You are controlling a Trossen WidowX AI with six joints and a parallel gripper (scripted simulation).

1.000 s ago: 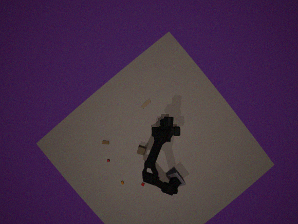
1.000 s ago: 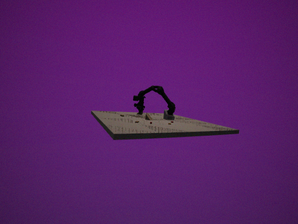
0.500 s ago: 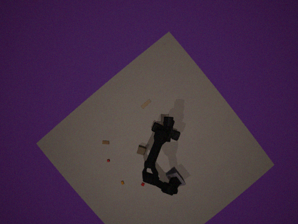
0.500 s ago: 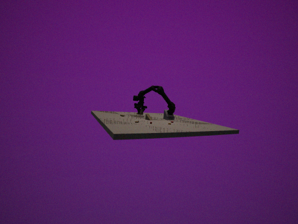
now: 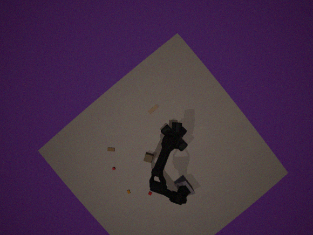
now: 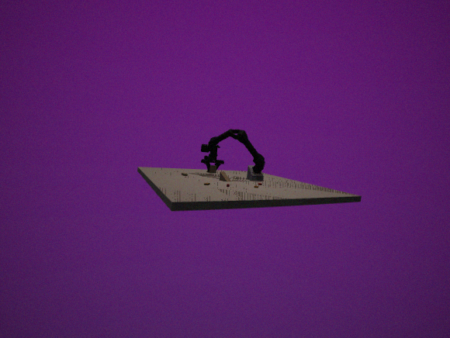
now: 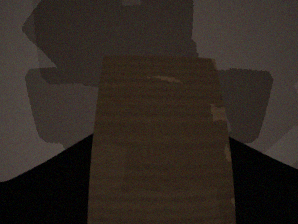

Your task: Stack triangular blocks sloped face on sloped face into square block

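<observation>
The tan triangular block is 10 mm above my gripper tip. Round my gripper tip: orange cube (480 mm to the left, 140 mm behind, 30 mm below); red cube (460 mm to the left, 50 mm ahead, 30 mm below).
</observation>
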